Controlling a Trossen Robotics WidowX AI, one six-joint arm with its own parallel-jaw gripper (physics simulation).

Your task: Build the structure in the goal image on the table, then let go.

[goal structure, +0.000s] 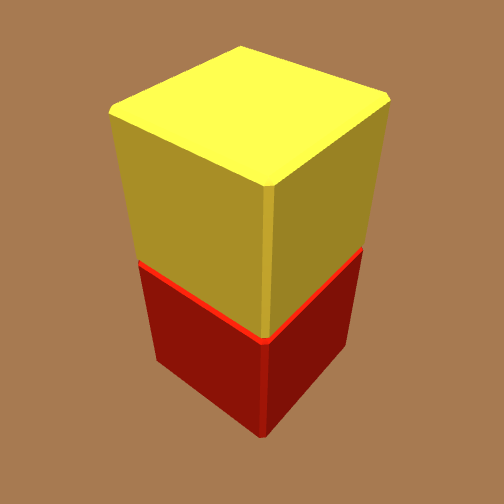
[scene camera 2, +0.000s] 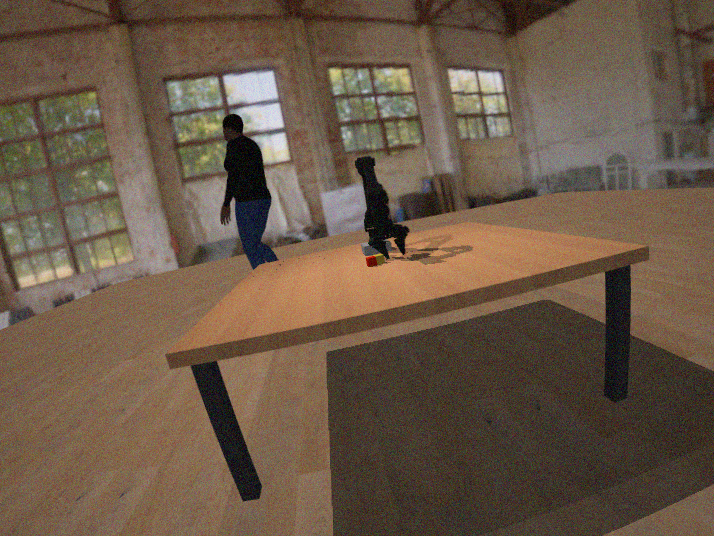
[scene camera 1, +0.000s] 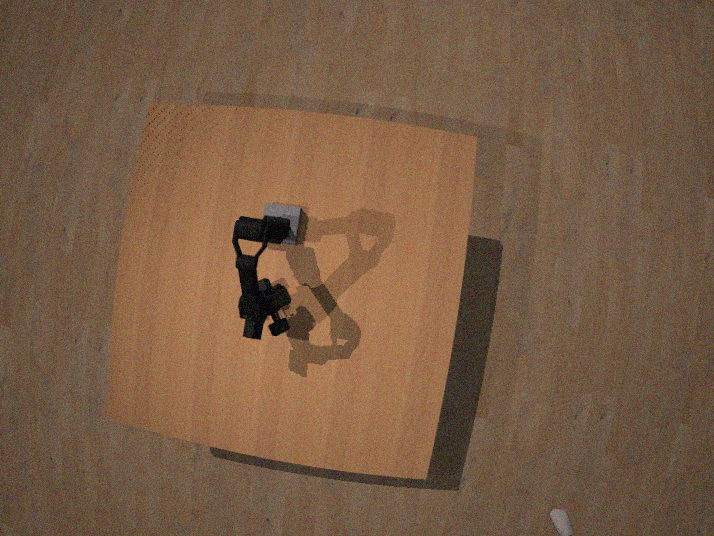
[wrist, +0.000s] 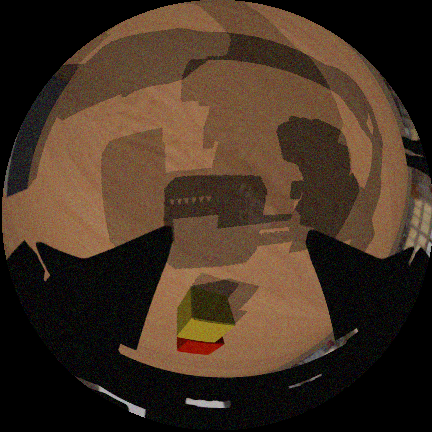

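A yellow block and a red block sit side by side on the table, close together; whether they touch is hard to tell. In the wrist view the yellow block hides much of the red one. My gripper is open and empty, with its two black fingers spread wide. In the wrist view the blocks show low between the fingers, nearer the left finger. In scene camera 1 the blocks cannot be made out near the dark arm.
The arm's grey base block stands on the wooden table and shows as a dark slab at the wrist view's left edge. Arm shadows cross the table. A person stands behind the table.
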